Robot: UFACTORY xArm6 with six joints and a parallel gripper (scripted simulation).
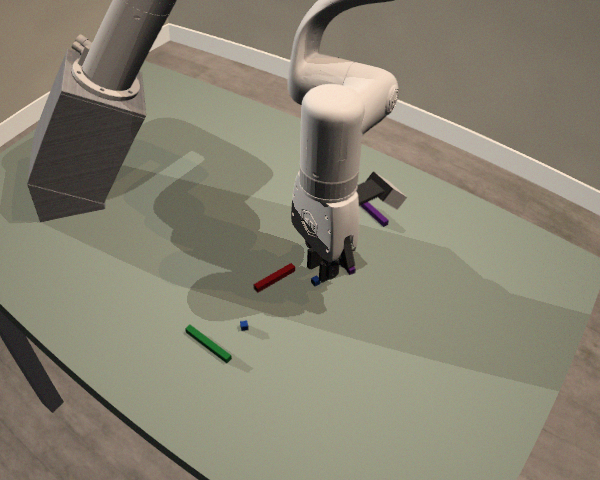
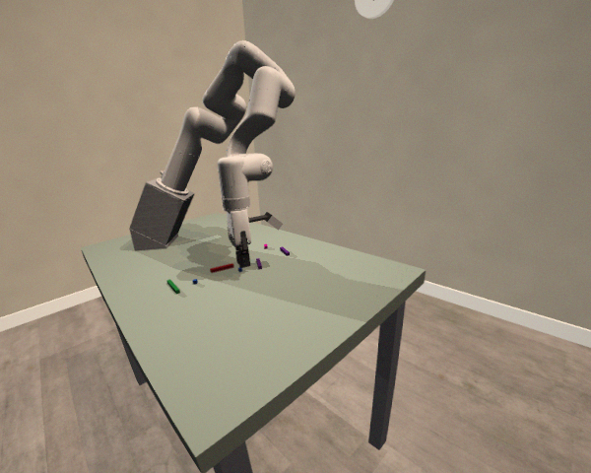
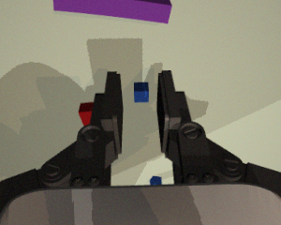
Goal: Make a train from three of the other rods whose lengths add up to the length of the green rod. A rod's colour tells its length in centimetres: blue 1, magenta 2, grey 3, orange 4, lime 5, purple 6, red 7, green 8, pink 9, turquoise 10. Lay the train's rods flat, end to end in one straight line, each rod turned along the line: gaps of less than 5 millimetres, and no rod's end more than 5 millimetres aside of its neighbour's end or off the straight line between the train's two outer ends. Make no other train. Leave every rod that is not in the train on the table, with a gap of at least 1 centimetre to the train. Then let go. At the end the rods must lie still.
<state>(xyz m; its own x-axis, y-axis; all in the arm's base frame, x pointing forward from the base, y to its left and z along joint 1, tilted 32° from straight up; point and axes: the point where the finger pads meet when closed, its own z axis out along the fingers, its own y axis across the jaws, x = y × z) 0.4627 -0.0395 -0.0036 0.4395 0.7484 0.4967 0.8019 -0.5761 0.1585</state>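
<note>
My gripper is now 10 mm short of the purple rod, 50 mm to the right of it and 30 mm above it. Also, from my hand: red rod (60 mm behind, 40 mm to the right, 30 mm below); green rod (80 mm behind, 190 mm to the right, 30 mm below); magenta rod (70 mm behind, 170 mm to the left, 30 mm below).
</note>
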